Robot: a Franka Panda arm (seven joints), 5 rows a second.
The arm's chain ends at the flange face. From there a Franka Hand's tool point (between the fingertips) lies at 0.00 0.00 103.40 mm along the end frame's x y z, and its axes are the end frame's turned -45 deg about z.
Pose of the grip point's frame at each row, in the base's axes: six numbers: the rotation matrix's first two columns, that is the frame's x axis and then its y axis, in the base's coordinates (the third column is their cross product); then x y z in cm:
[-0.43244 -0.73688 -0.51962 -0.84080 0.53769 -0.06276 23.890 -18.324 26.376]
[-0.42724 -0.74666 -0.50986 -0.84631 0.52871 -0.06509 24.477 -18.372 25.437]
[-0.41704 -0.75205 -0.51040 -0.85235 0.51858 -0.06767 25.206 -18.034 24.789]
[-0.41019 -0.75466 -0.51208 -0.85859 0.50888 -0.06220 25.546 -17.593 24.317]
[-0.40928 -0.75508 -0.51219 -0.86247 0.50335 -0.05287 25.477 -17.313 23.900]
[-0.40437 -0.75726 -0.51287 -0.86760 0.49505 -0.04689 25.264 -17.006 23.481]
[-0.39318 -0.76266 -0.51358 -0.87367 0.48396 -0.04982 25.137 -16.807 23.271]
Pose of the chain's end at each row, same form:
[-0.90032 -0.14085 -0.41180 -0.28875 0.90126 0.32305 20.523 -22.561 35.187]
[-0.90054 -0.15411 -0.40655 -0.29633 0.90182 0.31450 21.187 -22.546 34.307]
[-0.89759 -0.16509 -0.40876 -0.30781 0.89847 0.31306 21.943 -22.241 33.653]
[-0.89716 -0.17379 -0.40608 -0.31707 0.89346 0.31811 22.366 -21.875 33.175]
[-0.89926 -0.17800 -0.39956 -0.32045 0.88984 0.32479 22.398 -21.657 32.764]
[-0.89942 -0.18541 -0.39581 -0.32755 0.88552 0.32950 22.272 -21.411 32.344]
[-0.89580 -0.19707 -0.39838 -0.33976 0.88149 0.32793 22.174 -21.244 32.128]

